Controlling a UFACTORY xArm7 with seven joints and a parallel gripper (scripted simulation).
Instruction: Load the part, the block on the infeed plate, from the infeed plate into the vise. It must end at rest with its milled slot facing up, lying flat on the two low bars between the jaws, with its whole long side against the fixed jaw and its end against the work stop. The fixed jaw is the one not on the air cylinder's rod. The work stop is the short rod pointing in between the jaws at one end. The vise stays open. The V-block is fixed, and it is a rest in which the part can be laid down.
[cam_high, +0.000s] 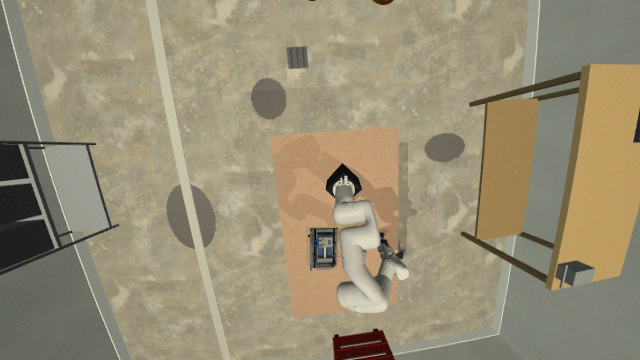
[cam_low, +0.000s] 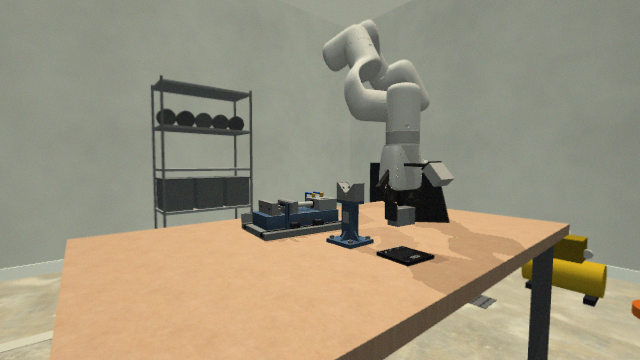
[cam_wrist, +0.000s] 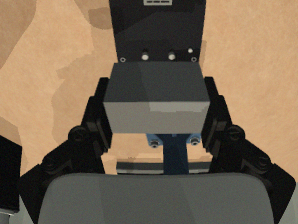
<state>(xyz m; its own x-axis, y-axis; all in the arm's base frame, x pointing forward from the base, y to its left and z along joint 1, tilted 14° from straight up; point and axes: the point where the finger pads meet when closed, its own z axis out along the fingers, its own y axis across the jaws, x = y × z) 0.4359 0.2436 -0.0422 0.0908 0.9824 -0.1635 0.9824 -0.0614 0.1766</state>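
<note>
Now: hand 20 mm to the right of the black infeed plate and 100 mm above it. Round my hand: work stop 100 mm ahead, 340 mm to the right, 10 mm below; then grey V-block 10 mm ahead, 130 mm to the right, 30 mm above; then grey block 10 mm below.
</note>
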